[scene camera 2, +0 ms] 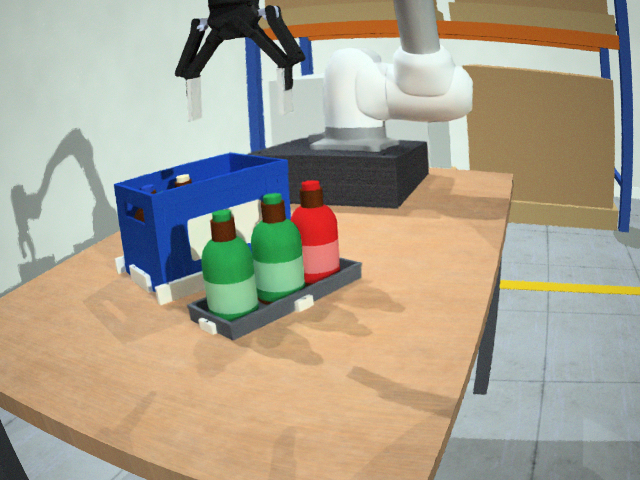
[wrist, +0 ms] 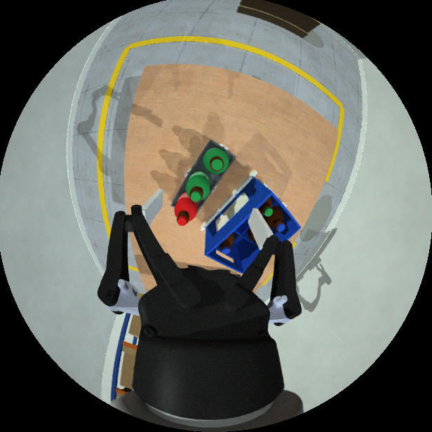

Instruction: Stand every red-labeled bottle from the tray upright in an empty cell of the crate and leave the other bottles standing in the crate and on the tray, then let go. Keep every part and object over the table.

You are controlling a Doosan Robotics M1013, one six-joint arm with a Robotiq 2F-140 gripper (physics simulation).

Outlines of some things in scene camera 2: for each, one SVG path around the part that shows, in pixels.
The gripper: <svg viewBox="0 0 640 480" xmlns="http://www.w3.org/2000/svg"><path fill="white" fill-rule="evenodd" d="M208 0L210 15L206 19L194 18L191 21L190 34L175 71L176 77L183 77L186 80L188 121L202 118L201 71L224 40L244 37L252 39L278 65L279 114L293 112L292 68L295 64L303 62L305 55L284 23L280 7L268 5L260 9L259 0ZM209 26L212 30L198 52L205 30ZM262 16L267 20L284 51L257 24Z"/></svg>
A red-labeled bottle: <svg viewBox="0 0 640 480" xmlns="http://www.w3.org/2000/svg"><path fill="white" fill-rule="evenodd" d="M319 181L302 182L302 188L300 189L301 206L294 211L290 219L297 226L301 235L305 286L310 286L340 271L337 219L333 211L323 204L322 187L319 187Z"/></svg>
